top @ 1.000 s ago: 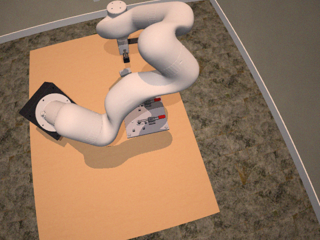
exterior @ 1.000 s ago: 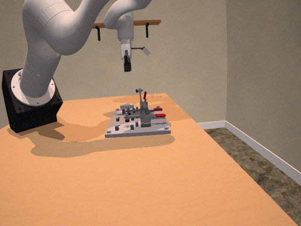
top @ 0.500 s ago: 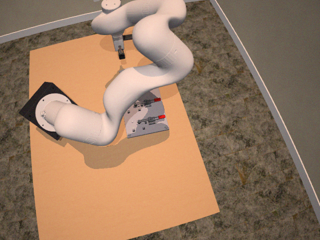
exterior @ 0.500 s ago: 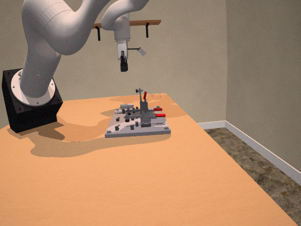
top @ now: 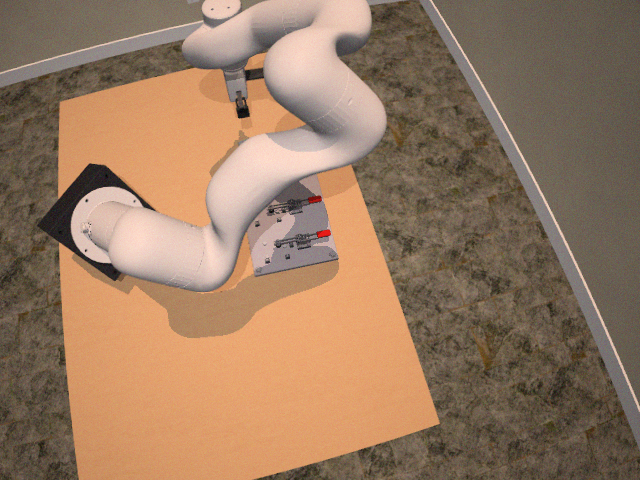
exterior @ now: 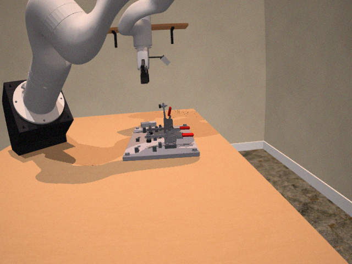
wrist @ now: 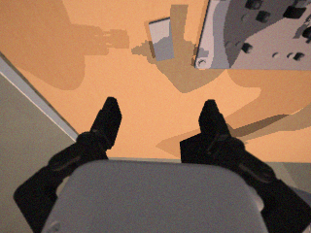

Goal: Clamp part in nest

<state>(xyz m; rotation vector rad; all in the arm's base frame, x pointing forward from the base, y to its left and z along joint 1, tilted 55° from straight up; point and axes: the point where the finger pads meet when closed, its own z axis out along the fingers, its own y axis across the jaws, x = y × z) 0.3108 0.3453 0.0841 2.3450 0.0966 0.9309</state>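
The grey block is 20 cm below my hand. From my hand the other things lie so: grey fixture plate 1 cm ahead, 26 cm to the right, 21 cm below.
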